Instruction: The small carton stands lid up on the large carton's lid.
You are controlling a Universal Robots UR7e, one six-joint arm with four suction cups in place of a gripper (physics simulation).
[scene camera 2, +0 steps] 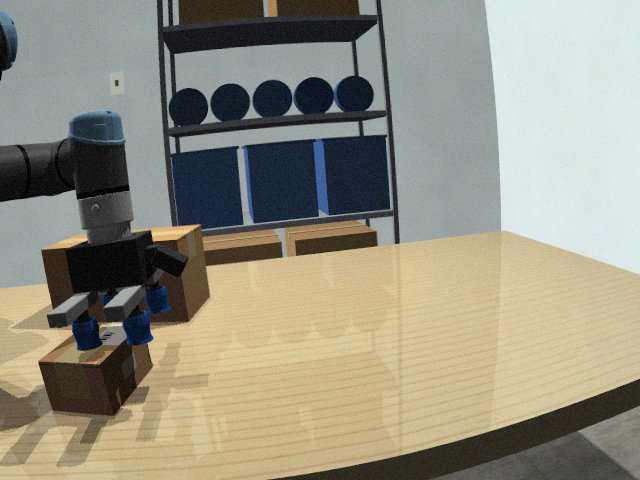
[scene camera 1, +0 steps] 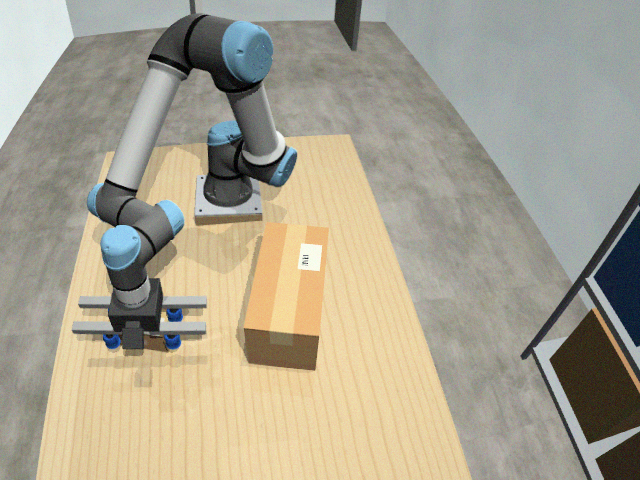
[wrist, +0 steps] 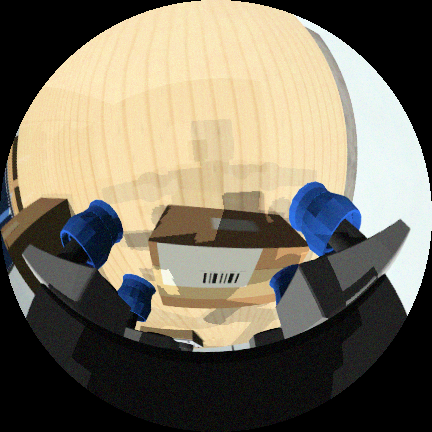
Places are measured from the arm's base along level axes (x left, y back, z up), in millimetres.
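Pixels of known places: end effector, tool point: [scene camera 2: 126, 326] [wrist: 206, 261]; arm's base, origin of the base link: [scene camera 1: 227, 191].
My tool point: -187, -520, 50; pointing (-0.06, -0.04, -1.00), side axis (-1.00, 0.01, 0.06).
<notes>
Ahead of a thing's pixels: the offset from my tool point to its middle, as dx, dy, dz. Level surfaces: height alone.
The small carton {-20, +48, -46} [scene camera 2: 88, 377] [wrist: 225, 257] stands on the table {dz -83} [scene camera 1: 361, 413] [scene camera 2: 413, 320] at its left side, lid up, with a white barcode label on top. In scene camera 1 only a brown sliver of the small carton [scene camera 1: 153, 342] shows under the tool. My suction gripper [scene camera 1: 140, 330] [scene camera 2: 116, 317] [wrist: 209, 250] hangs directly over it. The blue cups are at or just above the lid, and I cannot tell whether they touch it. The gripper holds nothing. The large carton {+341, +83, -5} [scene camera 1: 287, 289] [scene camera 2: 183, 278] [wrist: 36, 219] lies on the table to the right, its taped lid up and bare.
The arm's base [scene camera 1: 227, 207] is bolted at the table's far end. A shelf rack [scene camera 2: 163, 154] [scene camera 1: 578, 289] with blue bins, cylinders and brown boxes stands beyond the table.
</notes>
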